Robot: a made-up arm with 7 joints. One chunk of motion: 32 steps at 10 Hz.
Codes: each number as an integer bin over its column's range. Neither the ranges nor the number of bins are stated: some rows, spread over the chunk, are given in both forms.
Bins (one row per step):
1: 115 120 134 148 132 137
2: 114 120 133 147 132 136
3: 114 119 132 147 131 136
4: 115 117 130 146 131 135
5: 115 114 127 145 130 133
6: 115 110 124 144 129 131
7: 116 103 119 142 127 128
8: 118 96 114 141 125 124
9: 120 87 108 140 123 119
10: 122 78 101 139 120 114
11: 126 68 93 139 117 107
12: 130 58 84 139 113 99
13: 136 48 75 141 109 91
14: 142 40 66 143 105 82
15: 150 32 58 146 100 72
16: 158 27 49 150 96 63
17: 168 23 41 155 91 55
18: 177 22 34 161 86 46
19: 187 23 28 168 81 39
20: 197 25 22 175 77 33
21: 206 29 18 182 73 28
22: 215 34 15 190 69 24
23: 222 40 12 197 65 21
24: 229 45 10 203 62 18
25: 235 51 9 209 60 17
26: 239 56 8 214 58 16
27: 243 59 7 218 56 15
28: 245 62 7 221 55 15
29: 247 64 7 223 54 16
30: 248 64 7 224 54 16
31: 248 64 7 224 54 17
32: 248 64 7 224 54 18
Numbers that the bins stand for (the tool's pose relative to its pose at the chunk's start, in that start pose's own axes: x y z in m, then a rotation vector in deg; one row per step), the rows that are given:
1: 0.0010 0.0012 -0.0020 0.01 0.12 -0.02
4: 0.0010 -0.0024 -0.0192 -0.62 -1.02 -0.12
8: 0.0127 -0.0271 -0.0882 -2.21 -7.84 -0.68
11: 0.0441 -0.0600 -0.1788 -2.85 -16.94 -1.55
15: 0.1382 -0.1024 -0.3298 -0.62 -36.27 -3.33
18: 0.2441 -0.1141 -0.4333 4.14 -52.20 -4.65
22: 0.3931 -0.1000 -0.5153 13.35 -71.53 -5.78
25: 0.4716 -0.0800 -0.5412 19.39 -81.76 -6.13
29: 0.5186 -0.0647 -0.5498 23.84 -88.59 -6.18
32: 0.5225 -0.0647 -0.5498 24.15 -88.59 -6.08
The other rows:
2: -0.0029 0.0012 -0.0063 -0.31 0.12 -0.07
3: -0.0029 0.0000 -0.0106 -0.31 -1.02 -0.07
5: 0.0010 -0.0059 -0.0322 -0.94 -2.16 -0.22
6: 0.0010 -0.0106 -0.0451 -1.26 -3.29 -0.32
7: 0.0049 -0.0188 -0.0667 -1.89 -5.57 -0.47
9: 0.0206 -0.0376 -0.1141 -2.53 -10.12 -0.93
10: 0.0284 -0.0482 -0.1443 -2.85 -13.53 -1.19
12: 0.0598 -0.0718 -0.2176 -2.85 -21.49 -1.95
13: 0.0833 -0.0835 -0.2565 -2.21 -26.04 -2.36
14: 0.1069 -0.0929 -0.2953 -1.58 -30.59 -2.82
16: 0.1696 -0.1082 -0.3686 0.65 -40.82 -3.79
17: 0.2088 -0.1129 -0.4031 2.24 -46.51 -4.20
19: 0.2833 -0.1129 -0.4592 6.36 -57.88 -5.01
20: 0.3225 -0.1106 -0.4851 8.59 -62.43 -5.32
21: 0.3578 -0.1059 -0.5024 10.81 -66.98 -5.57
23: 0.4206 -0.0929 -0.5282 15.58 -76.08 -5.93
24: 0.4480 -0.0871 -0.5369 17.48 -79.49 -6.08
26: 0.4873 -0.0741 -0.5455 20.98 -84.04 -6.18
27: 0.5029 -0.0706 -0.5498 22.25 -86.31 -6.24
28: 0.5108 -0.0671 -0.5498 23.20 -87.45 -6.24
30: 0.5225 -0.0647 -0.5498 24.15 -88.59 -6.18
31: 0.5225 -0.0647 -0.5498 24.15 -88.59 -6.13

